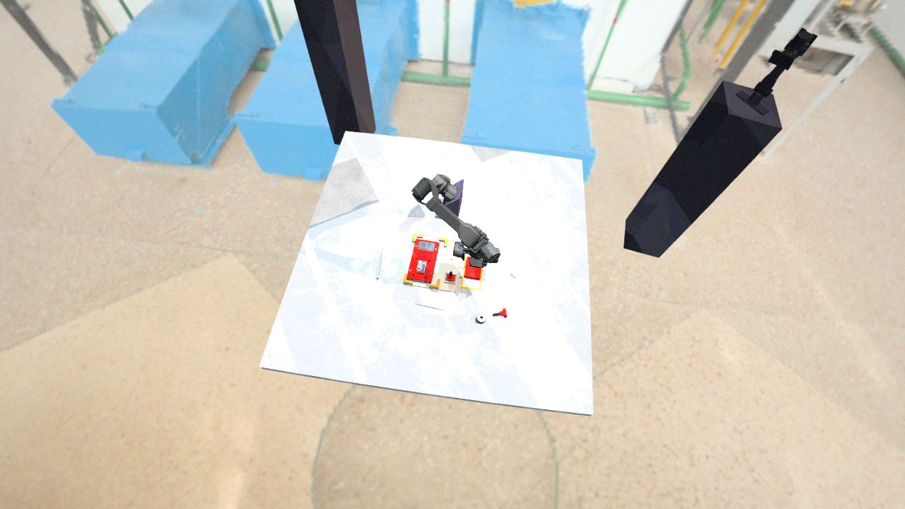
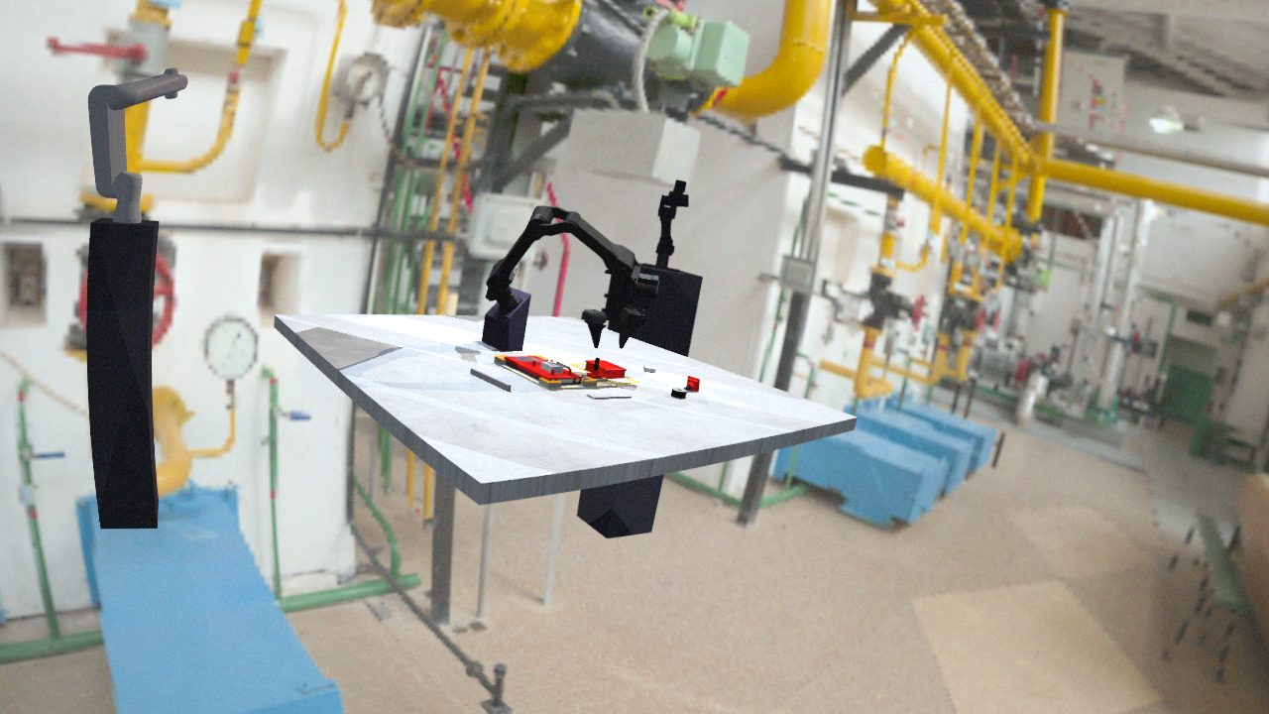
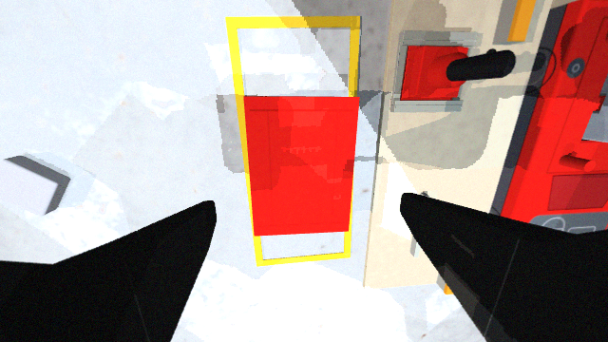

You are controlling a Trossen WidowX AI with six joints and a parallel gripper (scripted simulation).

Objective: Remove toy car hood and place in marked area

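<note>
The red hood is 6 cm below my gripper tip.
</note>
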